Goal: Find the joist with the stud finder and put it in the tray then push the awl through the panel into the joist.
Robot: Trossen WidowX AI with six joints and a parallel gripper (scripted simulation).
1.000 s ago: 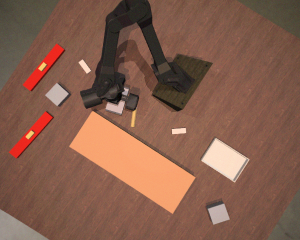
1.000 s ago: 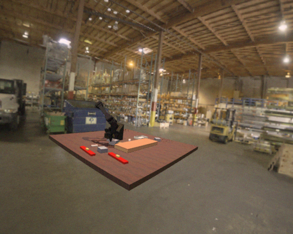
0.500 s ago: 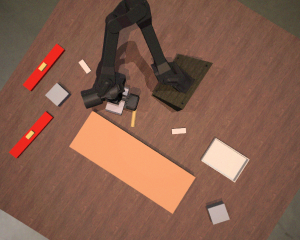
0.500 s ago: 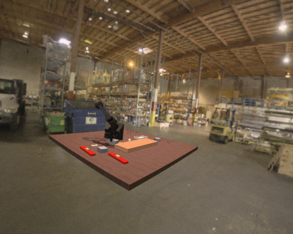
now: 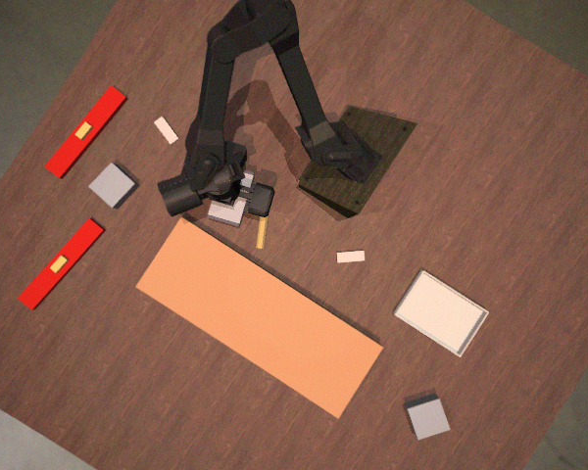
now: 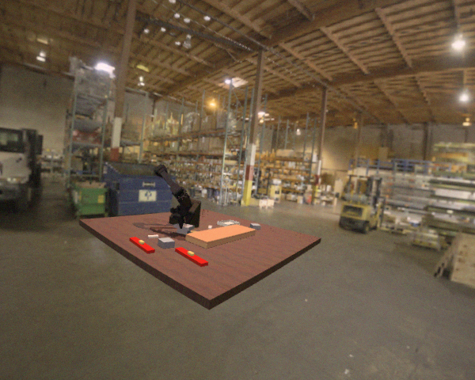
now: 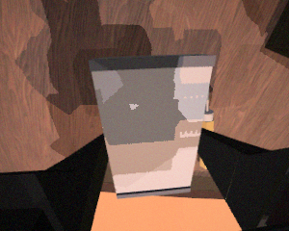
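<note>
Now: gripper tip 80 mm to the right of the awl, 40 mm above it and 10 mm past it. From my gripper tip the other things lie so: grey stud finder (20 mm below, 10 mm ahead); white tray (520 mm to the left, 50 mm behind, 30 mm below).
</note>
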